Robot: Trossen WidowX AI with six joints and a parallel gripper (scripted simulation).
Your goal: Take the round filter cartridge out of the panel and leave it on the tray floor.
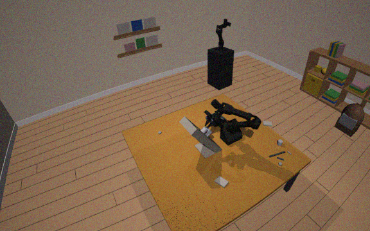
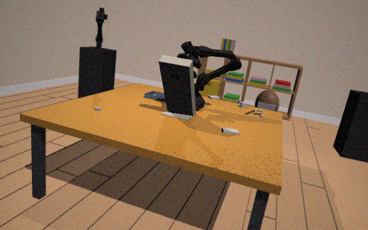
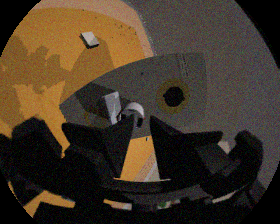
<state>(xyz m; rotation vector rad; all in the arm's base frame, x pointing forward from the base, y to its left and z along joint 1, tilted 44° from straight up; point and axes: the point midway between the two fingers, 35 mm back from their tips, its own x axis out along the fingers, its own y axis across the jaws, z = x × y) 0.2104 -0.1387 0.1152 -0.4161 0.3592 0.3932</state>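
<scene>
Right now my gripper tip is 3 cm above the round filter cartridge, 1 cm to the left of it and 1 cm short of it. Round my gripper tip: grey service panel 9 cm below, 5 cm ahead; tray 34 cm behind, 25 cm to the right, 25 cm below.
</scene>
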